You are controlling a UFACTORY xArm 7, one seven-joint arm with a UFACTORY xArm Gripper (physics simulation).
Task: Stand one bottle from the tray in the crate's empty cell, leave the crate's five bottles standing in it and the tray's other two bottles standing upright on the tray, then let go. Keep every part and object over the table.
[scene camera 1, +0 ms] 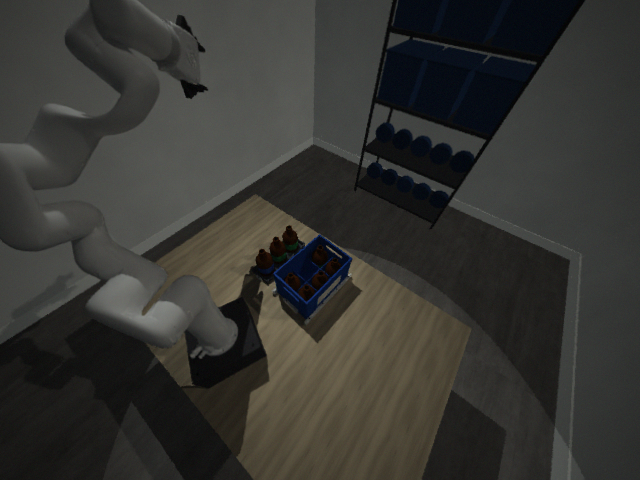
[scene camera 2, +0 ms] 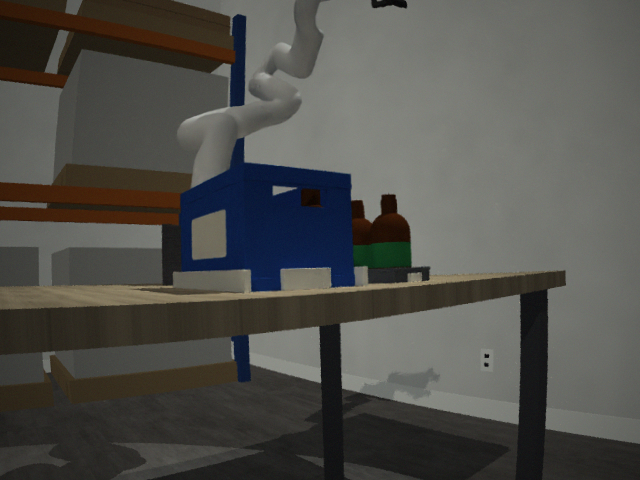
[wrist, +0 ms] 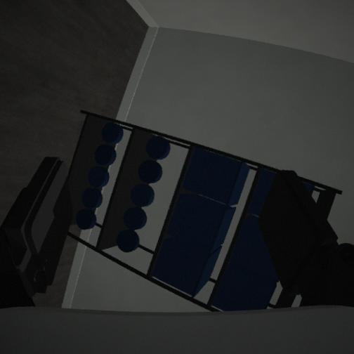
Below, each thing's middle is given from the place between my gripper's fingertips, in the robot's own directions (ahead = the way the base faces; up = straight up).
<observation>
I see the green-banded brown bottle (scene camera 2: 390,233) 65 cm below my hand, 23 cm to the right of it and 3 cm ahead of it.
</observation>
